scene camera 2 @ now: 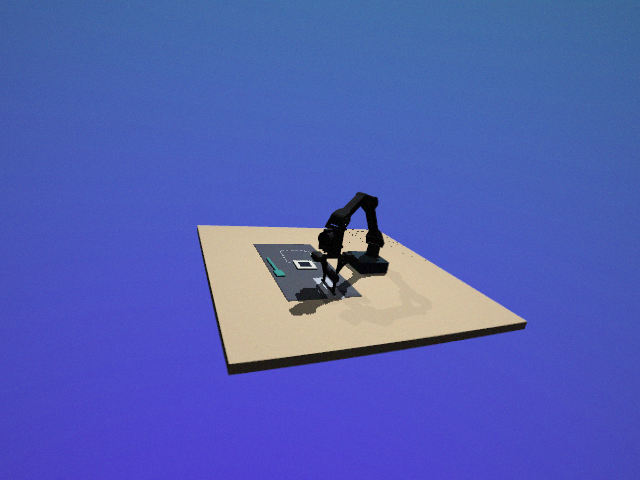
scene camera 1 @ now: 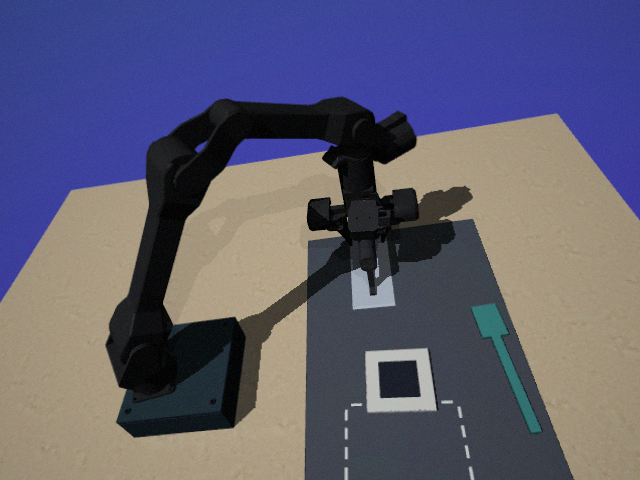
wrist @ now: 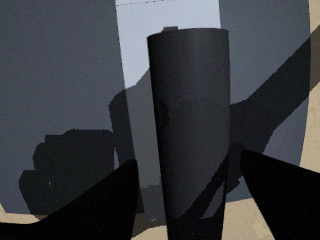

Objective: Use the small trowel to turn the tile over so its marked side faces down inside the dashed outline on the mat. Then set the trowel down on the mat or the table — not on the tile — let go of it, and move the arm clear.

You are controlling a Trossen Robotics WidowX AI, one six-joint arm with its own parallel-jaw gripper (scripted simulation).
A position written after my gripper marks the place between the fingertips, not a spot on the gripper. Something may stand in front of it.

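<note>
Scene camera 1: my gripper (scene camera 1: pixel 366 242), open and holding nothing; a teal trowel (scene camera 1: pixel 490 325); a dark mat (scene camera 1: pixel 439 271). Scene camera 2: the mat (scene camera 2: pixel 298 285) again. Wrist view: my gripper (wrist: pixel 190 163) and the mat (wrist: pixel 72 128) are visible, while the trowel is out of frame in the wrist view.
</note>
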